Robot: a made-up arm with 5 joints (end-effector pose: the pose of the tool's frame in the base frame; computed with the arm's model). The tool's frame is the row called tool. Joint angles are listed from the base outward.
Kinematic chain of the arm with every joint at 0, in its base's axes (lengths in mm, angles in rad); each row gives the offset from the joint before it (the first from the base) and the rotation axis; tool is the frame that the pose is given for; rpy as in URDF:
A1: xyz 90 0 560 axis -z
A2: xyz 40 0 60 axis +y
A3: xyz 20 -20 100 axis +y
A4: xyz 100 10 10 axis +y
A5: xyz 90 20 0 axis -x
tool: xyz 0 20 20 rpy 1.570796 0 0
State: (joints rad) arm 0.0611 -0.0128 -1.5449 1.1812 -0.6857
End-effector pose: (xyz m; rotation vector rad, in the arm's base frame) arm 0.2139 0.0053 0.8796 2.2121 -0.2680 0.3905
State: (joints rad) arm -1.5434 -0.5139 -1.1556 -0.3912 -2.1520
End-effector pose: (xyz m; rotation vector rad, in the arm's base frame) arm 0.1061 -0.0594 0.8922 -0.4088 -1.1677 -1.0917
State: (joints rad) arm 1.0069 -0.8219 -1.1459 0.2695 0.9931
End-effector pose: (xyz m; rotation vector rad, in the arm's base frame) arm 0.0827 0.0820 0.8811 -0.4130 -1.6331 -0.2677
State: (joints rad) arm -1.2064 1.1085 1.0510 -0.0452 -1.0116
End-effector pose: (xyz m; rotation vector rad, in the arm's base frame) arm 0.1109 0.0651 0.4667 0.5888 1.0860 -1.4278
